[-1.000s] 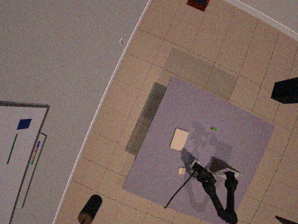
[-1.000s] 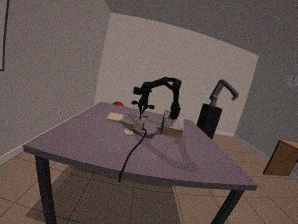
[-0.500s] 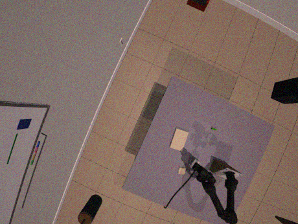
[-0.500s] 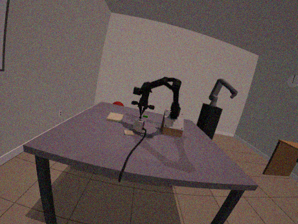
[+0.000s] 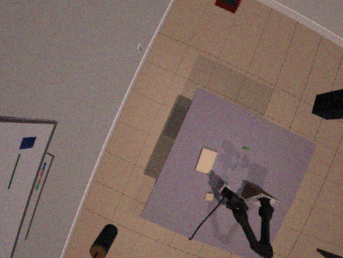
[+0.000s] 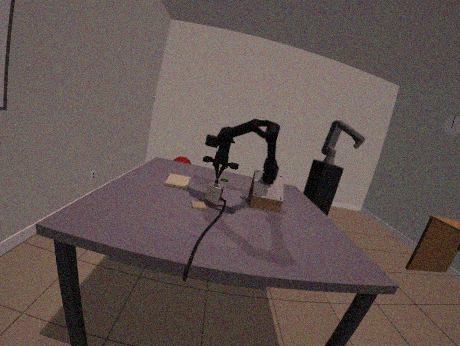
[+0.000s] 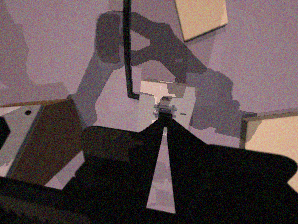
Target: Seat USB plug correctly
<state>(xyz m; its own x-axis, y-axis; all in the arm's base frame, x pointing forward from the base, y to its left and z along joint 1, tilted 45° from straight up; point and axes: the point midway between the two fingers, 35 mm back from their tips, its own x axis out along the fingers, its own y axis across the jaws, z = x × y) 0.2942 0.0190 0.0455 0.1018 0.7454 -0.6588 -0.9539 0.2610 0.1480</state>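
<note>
The USB plug is 2 cm below my gripper tip. Also, from my gripper tip: tan slab: 22 cm ahead, 17 cm to the right, 11 cm below; then USB socket: 5 cm below; then tan tile: 13 cm to the left, 12 cm below, 8 cm ahead.
</note>
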